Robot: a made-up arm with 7 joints.
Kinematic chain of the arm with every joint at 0, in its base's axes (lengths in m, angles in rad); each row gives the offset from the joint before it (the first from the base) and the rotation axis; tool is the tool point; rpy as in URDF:
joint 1: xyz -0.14 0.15 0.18 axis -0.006 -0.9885 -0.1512
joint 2: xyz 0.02 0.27 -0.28 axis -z
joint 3: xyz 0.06 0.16 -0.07 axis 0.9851 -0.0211 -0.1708
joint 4: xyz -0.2 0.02 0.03 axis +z
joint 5: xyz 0 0.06 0.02 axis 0.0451 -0.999 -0.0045
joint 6: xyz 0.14 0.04 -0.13 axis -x
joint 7: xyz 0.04 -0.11 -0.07 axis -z
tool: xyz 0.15 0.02 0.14 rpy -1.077 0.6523 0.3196
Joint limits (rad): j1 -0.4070..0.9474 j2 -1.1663..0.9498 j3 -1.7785..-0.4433 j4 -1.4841..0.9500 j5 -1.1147..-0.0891 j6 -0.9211..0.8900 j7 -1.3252..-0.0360
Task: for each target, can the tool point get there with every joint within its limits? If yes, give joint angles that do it. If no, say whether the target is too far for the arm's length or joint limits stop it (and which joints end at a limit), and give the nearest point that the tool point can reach.
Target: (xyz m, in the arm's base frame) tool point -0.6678 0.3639 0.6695
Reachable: no: joint limits stop it (at a limit: joint 1, joint 2, joint 3, joint 4, joint 5, joint 7) | nearest point -0.3128 0.4764 0.2178 | short by 0.585 m
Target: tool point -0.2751 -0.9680 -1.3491
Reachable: no: too far | nearest point -0.1977 0.2086 -0.4256 | short by 1.498 m
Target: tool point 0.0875 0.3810 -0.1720
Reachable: yes | joints 0.4291 0.1132 -0.7799 -1.2088 -0.7390 -0.0950 -0.8625
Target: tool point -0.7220 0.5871 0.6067
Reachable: no: joint limits stop it (at a limit: joint 1, joint 2, joint 3, joint 4, joint 5, joint 7) | nearest point -0.3251 0.5145 0.2085 | short by 0.567 m
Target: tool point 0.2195 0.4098 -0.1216
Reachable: yes | joints 0.6933 0.2057 -0.7195 -1.0315 -0.7756 -0.0840 -0.9886
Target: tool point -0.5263 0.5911 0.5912
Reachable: no: joint limits stop it (at a limit: joint 1, joint 2, joint 3, joint 4, joint 5, joint 7) | nearest point -0.3245 0.5105 0.2098 | short by 0.439 m
